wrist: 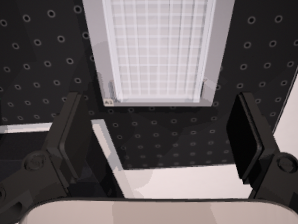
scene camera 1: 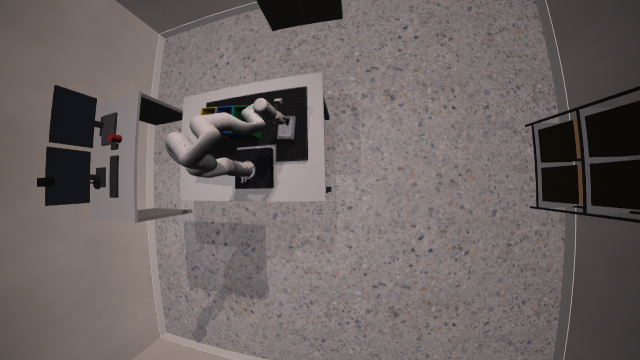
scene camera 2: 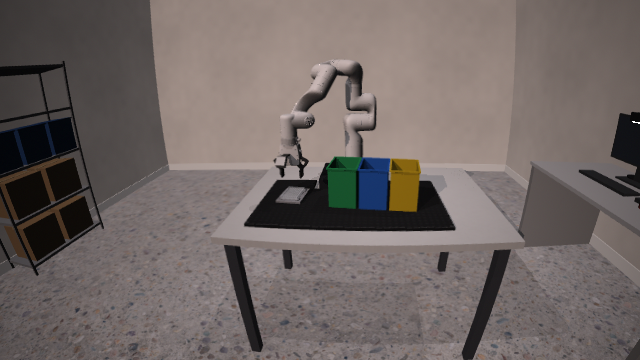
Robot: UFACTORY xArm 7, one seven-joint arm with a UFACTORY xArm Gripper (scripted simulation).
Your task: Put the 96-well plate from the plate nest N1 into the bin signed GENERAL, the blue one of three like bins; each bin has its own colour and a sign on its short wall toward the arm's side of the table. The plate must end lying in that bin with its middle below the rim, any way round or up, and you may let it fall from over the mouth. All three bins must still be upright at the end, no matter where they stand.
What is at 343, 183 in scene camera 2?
A green bin.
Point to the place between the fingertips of the gripper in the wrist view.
159, 109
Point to a yellow bin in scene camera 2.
404, 186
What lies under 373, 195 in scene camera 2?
A blue bin.
